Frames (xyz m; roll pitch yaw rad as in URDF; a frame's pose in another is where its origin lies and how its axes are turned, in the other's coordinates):
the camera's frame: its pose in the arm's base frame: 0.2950 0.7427 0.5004 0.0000 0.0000 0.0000
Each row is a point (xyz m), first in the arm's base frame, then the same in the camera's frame.
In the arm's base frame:
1: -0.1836 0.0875 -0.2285
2: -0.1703 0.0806 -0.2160
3: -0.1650 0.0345 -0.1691
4: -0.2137 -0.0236 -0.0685
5: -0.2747 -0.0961 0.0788
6: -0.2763 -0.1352 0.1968
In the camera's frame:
1: -0.4786 -0.6552 -0.7289
2: -0.4653 -0.6621 -0.7164
3: -0.4600 -0.7082 -0.6695
4: -0.5087 -0.7663 -0.5689
5: -0.5697 -0.8388 -0.4216
6: -0.5713 -0.8779 -0.3036

